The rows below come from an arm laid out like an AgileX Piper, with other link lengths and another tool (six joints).
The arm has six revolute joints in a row. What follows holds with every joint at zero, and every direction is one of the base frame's.
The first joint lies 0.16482 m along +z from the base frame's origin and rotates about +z.
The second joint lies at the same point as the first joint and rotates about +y.
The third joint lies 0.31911 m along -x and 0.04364 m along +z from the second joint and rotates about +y.
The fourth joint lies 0.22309 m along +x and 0.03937 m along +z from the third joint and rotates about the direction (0.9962, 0, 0.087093).
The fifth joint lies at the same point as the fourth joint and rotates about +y.
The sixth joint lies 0.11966 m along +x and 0.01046 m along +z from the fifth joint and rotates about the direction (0.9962, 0, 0.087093).
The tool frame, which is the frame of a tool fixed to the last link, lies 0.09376 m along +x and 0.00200 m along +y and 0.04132 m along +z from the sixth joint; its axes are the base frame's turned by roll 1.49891, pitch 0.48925 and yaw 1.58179 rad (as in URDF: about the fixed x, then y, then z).
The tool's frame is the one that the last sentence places.
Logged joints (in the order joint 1, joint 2, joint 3, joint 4, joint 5, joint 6), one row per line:
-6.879 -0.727 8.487 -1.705 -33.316 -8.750
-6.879 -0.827 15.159 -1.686 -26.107 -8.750
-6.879 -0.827 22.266 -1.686 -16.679 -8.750
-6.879 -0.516 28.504 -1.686 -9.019 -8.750
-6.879 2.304 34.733 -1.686 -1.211 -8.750
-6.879 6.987 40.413 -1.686 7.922 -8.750
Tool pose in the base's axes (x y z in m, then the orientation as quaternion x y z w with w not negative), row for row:
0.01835 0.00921 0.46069 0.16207 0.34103 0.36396 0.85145
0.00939 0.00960 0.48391 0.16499 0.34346 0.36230 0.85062
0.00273 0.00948 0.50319 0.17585 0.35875 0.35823 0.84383
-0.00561 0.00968 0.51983 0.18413 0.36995 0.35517 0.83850
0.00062 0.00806 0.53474 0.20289 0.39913 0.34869 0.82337
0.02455 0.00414 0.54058 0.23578 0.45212 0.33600 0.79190
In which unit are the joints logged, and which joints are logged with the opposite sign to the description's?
The joints are logged in degrees. Opposite sign: joint 3.
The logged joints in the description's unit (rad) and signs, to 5 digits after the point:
-0.12006 -0.01269 -0.14813 -0.02976 -0.58147 -0.15272
-0.12006 -0.01443 -0.26457 -0.02943 -0.45565 -0.15272
-0.12006 -0.01443 -0.38862 -0.02943 -0.29110 -0.15272
-0.12006 -0.00901 -0.49749 -0.02943 -0.15741 -0.15272
-0.12006 0.04021 -0.60621 -0.02943 -0.02114 -0.15272
-0.12006 0.12195 -0.70534 -0.02943 0.13826 -0.15272

